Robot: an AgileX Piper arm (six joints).
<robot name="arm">
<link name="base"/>
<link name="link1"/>
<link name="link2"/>
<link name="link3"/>
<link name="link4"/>
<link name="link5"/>
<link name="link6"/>
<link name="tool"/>
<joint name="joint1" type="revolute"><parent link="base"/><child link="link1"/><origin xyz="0 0 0.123"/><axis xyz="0 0 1"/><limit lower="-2.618" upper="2.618"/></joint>
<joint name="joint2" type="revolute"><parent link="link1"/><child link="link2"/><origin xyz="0 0 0"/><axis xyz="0 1 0"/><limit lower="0" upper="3.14"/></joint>
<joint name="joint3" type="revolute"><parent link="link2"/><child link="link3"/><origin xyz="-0.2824 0 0.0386"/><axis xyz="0 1 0"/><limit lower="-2.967" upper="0"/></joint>
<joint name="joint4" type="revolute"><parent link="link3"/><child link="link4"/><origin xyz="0.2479 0 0.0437"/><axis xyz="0.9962 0 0.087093"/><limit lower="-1.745" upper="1.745"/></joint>
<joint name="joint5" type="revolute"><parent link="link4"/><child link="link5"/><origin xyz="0 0 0"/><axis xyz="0 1 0"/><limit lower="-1.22" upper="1.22"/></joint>
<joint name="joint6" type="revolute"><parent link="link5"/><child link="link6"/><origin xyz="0.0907 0 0.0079"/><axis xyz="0.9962 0 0.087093"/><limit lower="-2.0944" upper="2.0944"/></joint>
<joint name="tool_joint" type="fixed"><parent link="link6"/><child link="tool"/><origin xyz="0 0 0" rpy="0 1.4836 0"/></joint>
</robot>
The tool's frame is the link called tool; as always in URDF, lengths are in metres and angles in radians.
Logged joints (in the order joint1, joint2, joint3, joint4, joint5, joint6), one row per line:
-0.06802 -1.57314 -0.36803 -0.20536 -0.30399 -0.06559
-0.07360 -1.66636 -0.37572 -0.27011 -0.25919 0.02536
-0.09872 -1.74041 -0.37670 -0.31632 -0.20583 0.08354
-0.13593 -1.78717 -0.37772 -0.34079 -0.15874 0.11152
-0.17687 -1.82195 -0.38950 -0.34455 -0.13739 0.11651
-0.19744 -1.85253 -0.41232 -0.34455 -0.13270 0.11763
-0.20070 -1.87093 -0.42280 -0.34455 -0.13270 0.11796
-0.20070 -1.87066 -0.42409 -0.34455 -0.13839 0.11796
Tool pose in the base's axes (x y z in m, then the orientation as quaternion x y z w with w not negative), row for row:
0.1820 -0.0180 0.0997 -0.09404 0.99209 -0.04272 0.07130
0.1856 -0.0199 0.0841 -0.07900 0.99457 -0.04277 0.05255
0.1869 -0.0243 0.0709 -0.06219 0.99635 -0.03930 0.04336
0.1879 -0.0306 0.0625 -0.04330 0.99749 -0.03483 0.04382
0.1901 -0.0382 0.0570 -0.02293 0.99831 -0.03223 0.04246
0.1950 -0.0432 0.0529 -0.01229 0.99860 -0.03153 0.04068
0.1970 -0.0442 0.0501 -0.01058 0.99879 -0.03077 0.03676
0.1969 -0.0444 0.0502 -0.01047 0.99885 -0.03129 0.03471
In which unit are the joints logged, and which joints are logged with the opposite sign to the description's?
The joints are logged in radians. Opposite sign: joint2, joint5.
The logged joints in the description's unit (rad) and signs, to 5 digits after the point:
-0.06802 1.57314 -0.36803 -0.20536 0.30399 -0.06559
-0.07360 1.66636 -0.37572 -0.27011 0.25919 0.02536
-0.09872 1.74041 -0.37670 -0.31632 0.20583 0.08354
-0.13593 1.78717 -0.37772 -0.34079 0.15874 0.11152
-0.17687 1.82195 -0.38950 -0.34455 0.13739 0.11651
-0.19744 1.85253 -0.41232 -0.34455 0.13270 0.11763
-0.20070 1.87093 -0.42280 -0.34455 0.13270 0.11796
-0.20070 1.87066 -0.42409 -0.34455 0.13839 0.11796

